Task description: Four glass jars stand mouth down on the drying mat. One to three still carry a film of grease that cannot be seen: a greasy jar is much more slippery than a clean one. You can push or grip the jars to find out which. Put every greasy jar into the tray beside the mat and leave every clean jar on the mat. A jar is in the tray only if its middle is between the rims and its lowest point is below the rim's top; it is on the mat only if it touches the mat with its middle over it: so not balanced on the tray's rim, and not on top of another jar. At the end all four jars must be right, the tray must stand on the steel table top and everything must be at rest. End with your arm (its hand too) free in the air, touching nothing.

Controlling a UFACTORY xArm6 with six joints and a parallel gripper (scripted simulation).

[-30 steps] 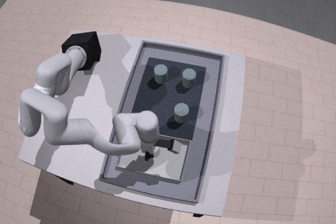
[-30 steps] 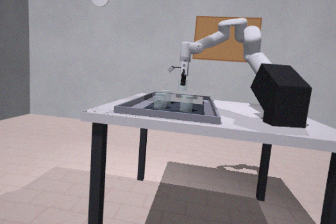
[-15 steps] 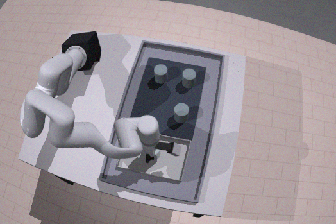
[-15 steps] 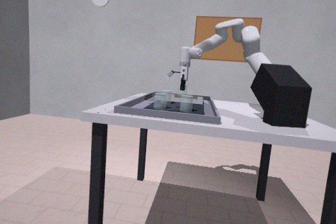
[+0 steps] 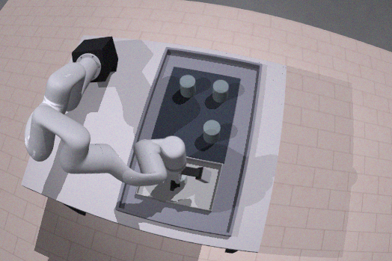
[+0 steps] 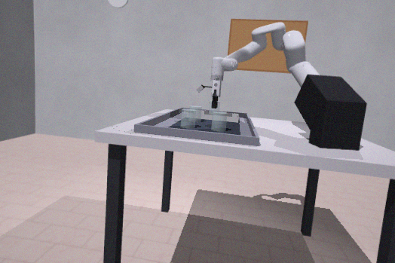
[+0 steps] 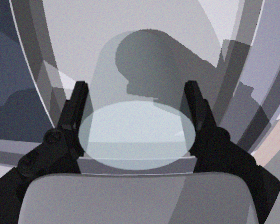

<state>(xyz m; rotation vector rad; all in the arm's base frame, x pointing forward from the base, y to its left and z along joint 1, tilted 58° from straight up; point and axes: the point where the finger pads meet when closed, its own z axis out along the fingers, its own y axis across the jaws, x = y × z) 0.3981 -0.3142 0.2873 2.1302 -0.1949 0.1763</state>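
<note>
Now: the pale tray 7 cm below my hand. From my hand the other things lie so: dark drying mat: 31 cm to the left, 8 cm below, 7 cm ahead.
</note>
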